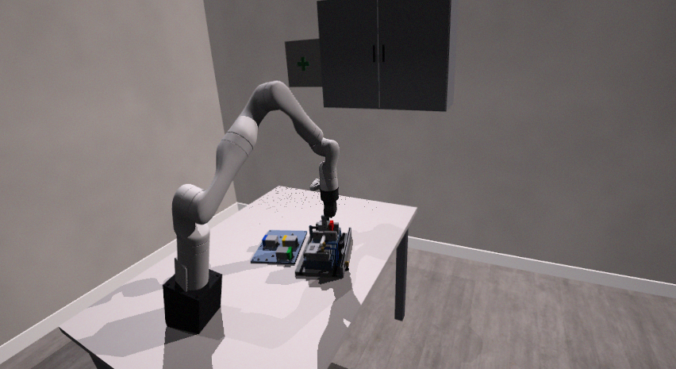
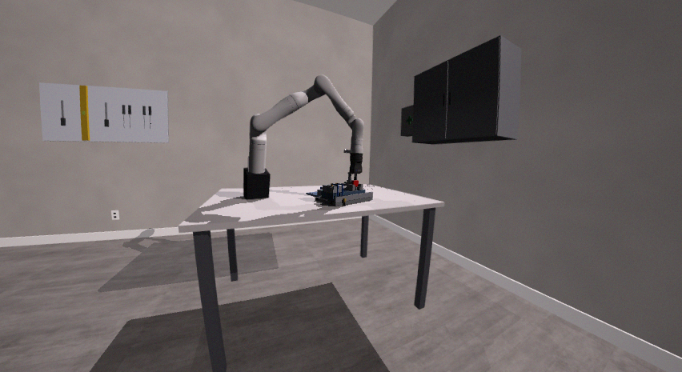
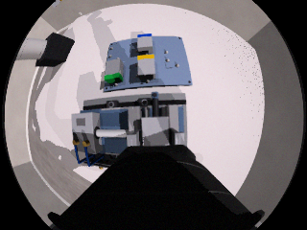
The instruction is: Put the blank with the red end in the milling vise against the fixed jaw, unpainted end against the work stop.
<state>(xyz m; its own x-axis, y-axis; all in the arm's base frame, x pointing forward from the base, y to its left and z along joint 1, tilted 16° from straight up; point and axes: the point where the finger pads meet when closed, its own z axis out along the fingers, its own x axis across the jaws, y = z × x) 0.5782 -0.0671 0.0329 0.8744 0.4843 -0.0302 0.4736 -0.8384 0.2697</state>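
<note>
My hand is 60 mm past the vise, 30 mm to the left of it and 80 mm above it. Round my hand: rail: 20 mm behind, 110 mm to the right, 80 mm below; then yellow blank: 90 mm behind, 140 mm to the left, 90 mm below; then green-ended blank: 170 mm behind, 90 mm to the left, 90 mm below.
</note>
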